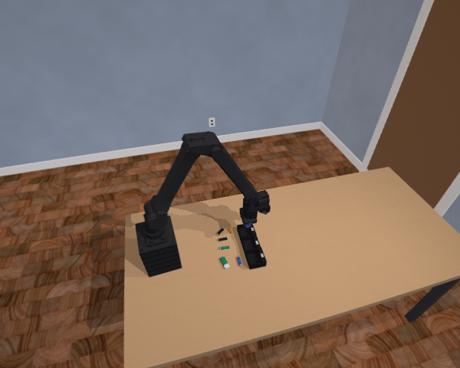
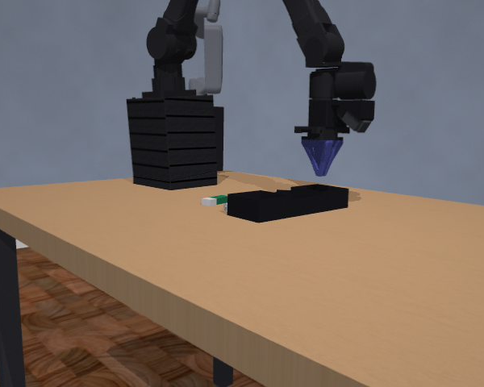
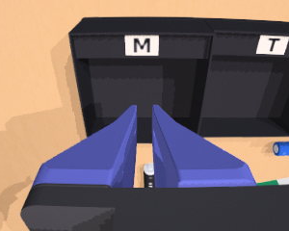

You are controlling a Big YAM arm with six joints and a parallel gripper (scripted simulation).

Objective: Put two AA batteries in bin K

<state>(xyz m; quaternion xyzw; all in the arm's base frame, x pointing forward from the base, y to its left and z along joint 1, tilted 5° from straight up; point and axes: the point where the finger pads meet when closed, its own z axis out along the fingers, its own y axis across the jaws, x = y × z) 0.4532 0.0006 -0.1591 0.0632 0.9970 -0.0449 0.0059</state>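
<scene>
My gripper is now 140 mm past the green AA battery, 70 mm above it and 40 mm to the left of it. The rest, counted from my hand: black battery (130 mm behind, 70 mm below, 60 mm to the left); orange battery (80 mm behind, 70 mm below, 50 mm to the left); black bin (80 mm to the right, 50 mm below, 10 mm behind).
</scene>
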